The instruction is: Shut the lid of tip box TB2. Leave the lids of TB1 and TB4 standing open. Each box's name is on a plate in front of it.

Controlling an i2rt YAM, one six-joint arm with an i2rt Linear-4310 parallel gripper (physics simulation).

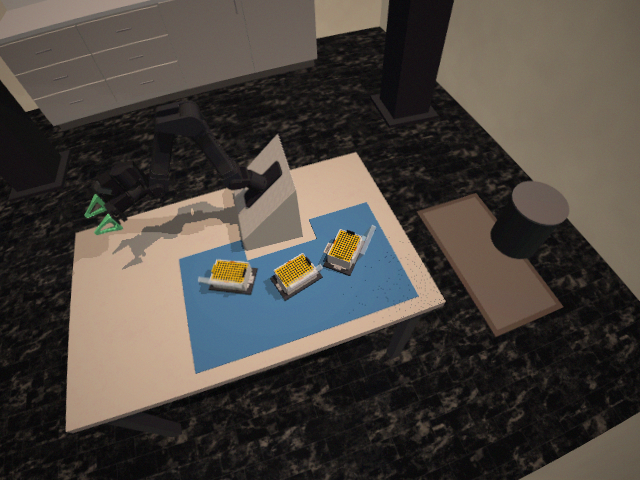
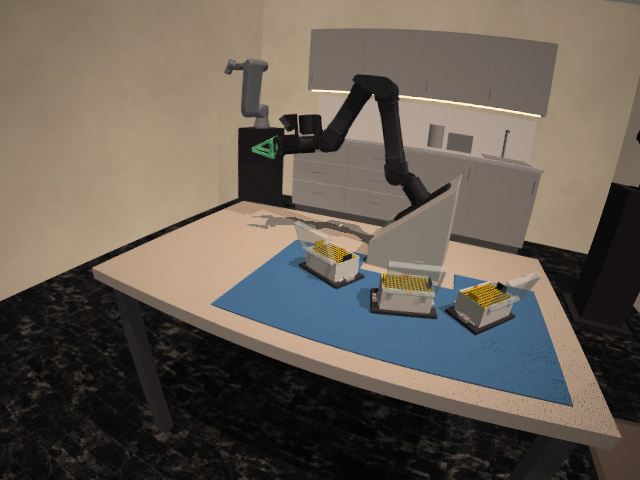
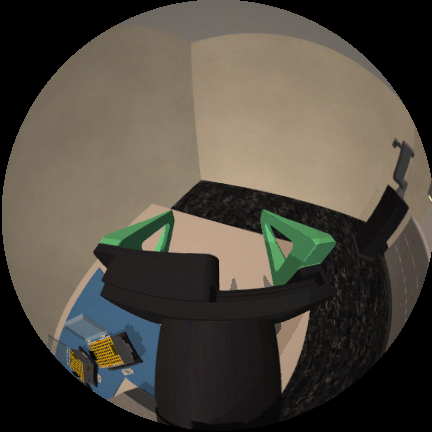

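Seen in the pictures: gripper, fingertip midpoint: [image 1: 90, 225] [image 2: 254, 148] [image 3: 216, 214]; arm's base, link origin: [image 1: 263, 185] [image 2: 423, 203].
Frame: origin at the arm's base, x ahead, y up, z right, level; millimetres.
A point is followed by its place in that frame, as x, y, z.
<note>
Three white tip boxes with yellow tip racks stand on dark bases on the blue mat [image 1: 232, 330] {438, -177, 219} [image 2: 336, 317] {438, -177, 87}. The left box [image 1: 230, 273] {255, -121, 185} [image 2: 330, 263] [image 3: 106, 351] {244, -120, 202}, the middle box [image 1: 295, 272] [image 2: 405, 294] {371, -112, -43} and the right box [image 1: 344, 249] {278, -120, -221} [image 2: 483, 304] {315, -119, -218} each have a clear lid standing open. The left lid [image 2: 309, 235] {326, -50, 220} [image 3: 85, 327] {312, -78, 222}, middle lid [image 2: 413, 269] {396, -37, -52} and right lid [image 2: 524, 284] {325, -43, -289} tilt away from their racks. The name plates are too small to read, so I cannot tell which box is TB2. My gripper [image 1: 92, 223] {97, 112, 561} [image 2: 253, 148] {97, 112, 561} [image 3: 216, 214] {97, 112, 561} is open and empty, raised well left of the boxes.
A pale slanted panel [image 1: 276, 222] {139, -54, -13} [image 2: 413, 242] {139, -80, -8} stands by the arm's base, behind the boxes. The table [image 1: 118, 330] {330, -180, 613} [image 2: 206, 258] {374, -180, 535} extends left of the mat. A grey second arm [image 2: 253, 90] [image 3: 402, 167] stands on a dark pedestal beyond the table.
</note>
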